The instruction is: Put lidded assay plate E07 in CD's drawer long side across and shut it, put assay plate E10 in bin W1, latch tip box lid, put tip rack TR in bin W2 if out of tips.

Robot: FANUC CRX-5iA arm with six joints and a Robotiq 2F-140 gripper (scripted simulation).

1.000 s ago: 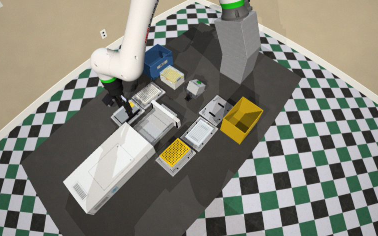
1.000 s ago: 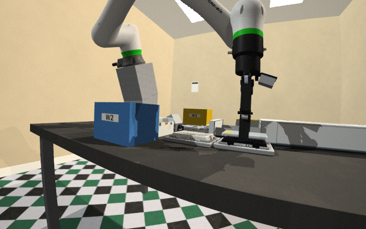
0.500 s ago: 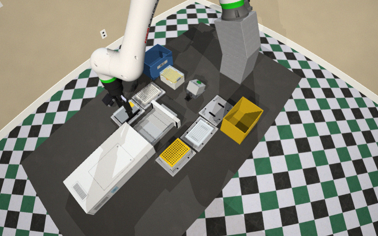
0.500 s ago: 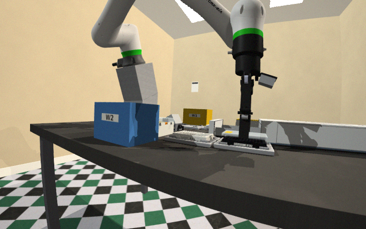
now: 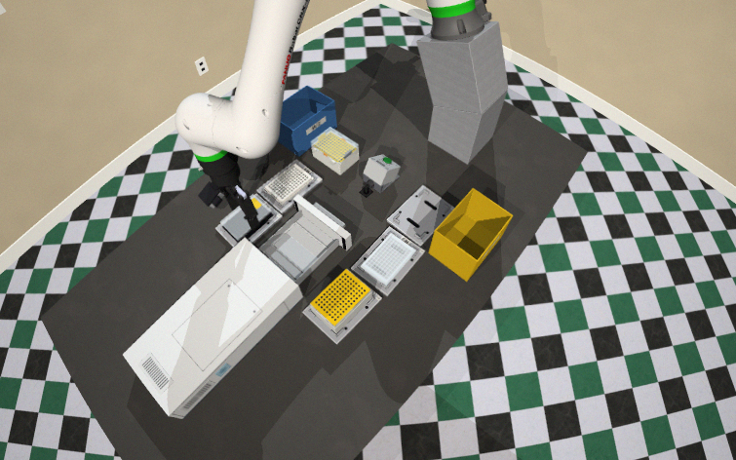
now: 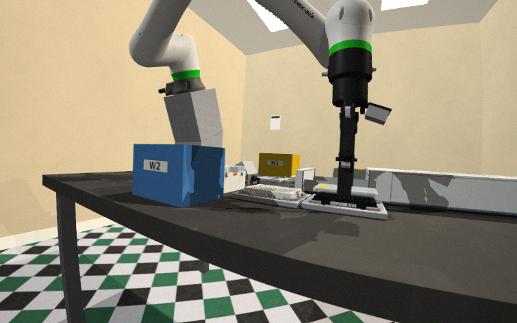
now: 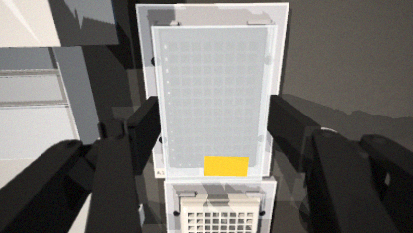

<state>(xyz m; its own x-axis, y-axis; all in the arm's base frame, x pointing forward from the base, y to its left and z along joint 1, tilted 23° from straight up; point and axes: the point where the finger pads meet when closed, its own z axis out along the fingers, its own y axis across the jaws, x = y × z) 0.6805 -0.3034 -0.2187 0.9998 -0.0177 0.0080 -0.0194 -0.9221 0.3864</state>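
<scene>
Now: hand 40 mm above the black assay plate. From my hand the other things lie so: lid: 20 mm below; white plate: 170 mm behind, 40 mm below; nest N2: 60 mm below.
</scene>
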